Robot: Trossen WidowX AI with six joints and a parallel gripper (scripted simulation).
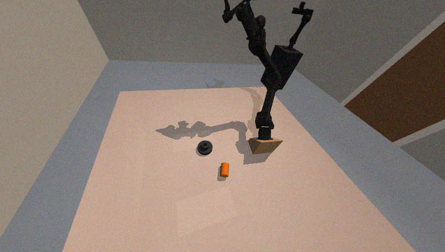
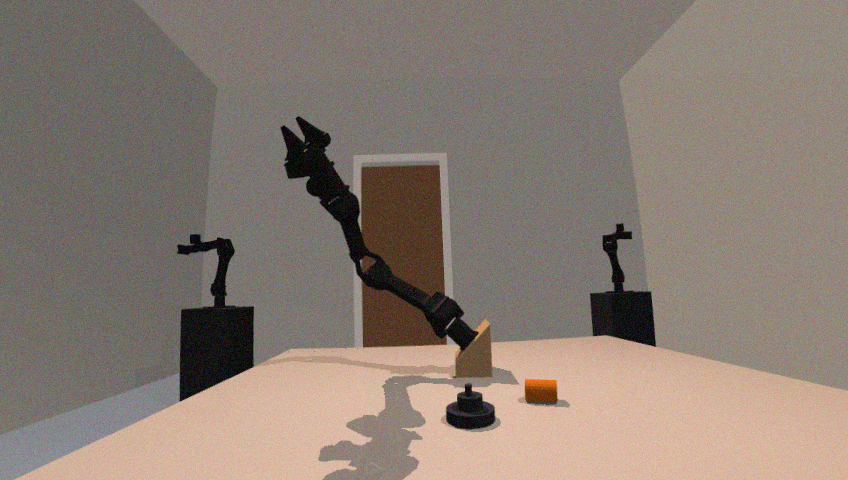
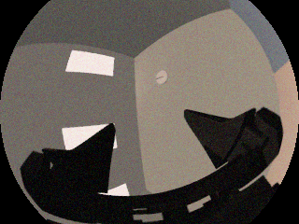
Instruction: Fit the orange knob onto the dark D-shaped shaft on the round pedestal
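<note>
The orange knob is 620 mm below my gripper tip, 540 mm to the left of it and 80 mm ahead of it. From my gripper tip the other things lie so: pedestal (610 mm below, 380 mm to the left, 150 mm ahead).
</note>
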